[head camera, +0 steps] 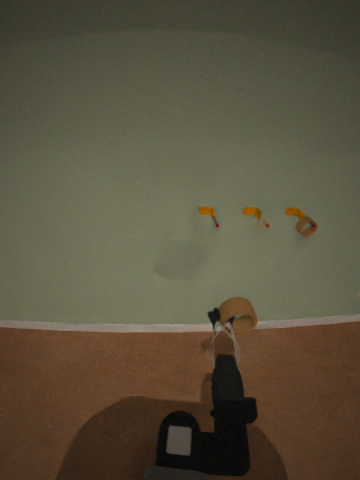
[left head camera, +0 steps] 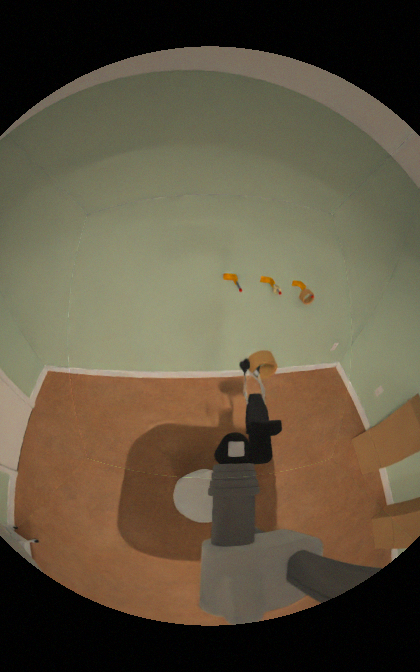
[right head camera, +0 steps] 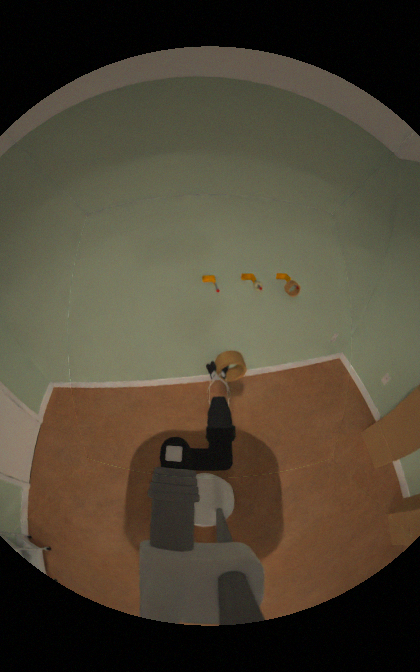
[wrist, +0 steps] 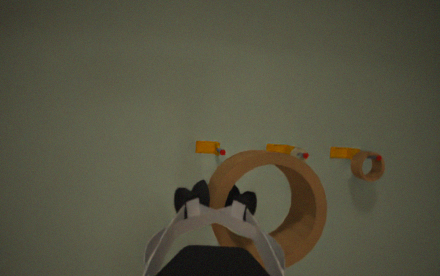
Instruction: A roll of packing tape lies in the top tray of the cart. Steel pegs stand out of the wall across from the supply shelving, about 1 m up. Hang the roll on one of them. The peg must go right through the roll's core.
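Frame: origin at the robot's base, x left, y back, z up, level; metres.
Seen in the pictures: gripper, fingertip midpoint: (head camera: 221, 309) (wrist: 215, 196).
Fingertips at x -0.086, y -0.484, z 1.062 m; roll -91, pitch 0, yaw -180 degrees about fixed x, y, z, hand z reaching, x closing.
Observation:
A point is followed by its place in that frame.
The brown roll of packing tape (head camera: 230, 306) {x -0.103, y -0.462, z 1.102 m} (left head camera: 263, 358) (right head camera: 230, 358) (wrist: 315, 200) {x -0.167, y -0.445, z 1.072 m} is held by its left wall, its core facing the wall at a slant. My gripper (head camera: 221, 320) (left head camera: 251, 367) (right head camera: 217, 371) (wrist: 215, 196) {x -0.086, y -0.484, z 1.062 m} is shut on that wall, one finger outside and one in the core. Three pegs with red tips stand out of orange mounts on the wall, higher than the roll in the head view. The left peg (head camera: 215, 221) {x -0.094, y -1.018, z 1.062 m} (left head camera: 237, 285) (right head camera: 216, 286) (wrist: 220, 150) {x -0.096, y -1.010, z 1.061 m} is bare. The roll and the pegs are apart.
The middle peg bears a small pale ring (head camera: 262, 221) {x -0.332, y -1.048, z 1.063 m} (right head camera: 257, 285) (wrist: 299, 152) {x -0.338, y -1.050, z 1.064 m}. The right peg bears a small brown roll (head camera: 302, 227) {x -0.553, y -1.063, z 1.037 m} (left head camera: 304, 297) (right head camera: 288, 289) (wrist: 357, 166) {x -0.546, y -1.075, z 1.026 m}. Brown boxes (left head camera: 392, 440) (right head camera: 395, 432) stand at the right wall.

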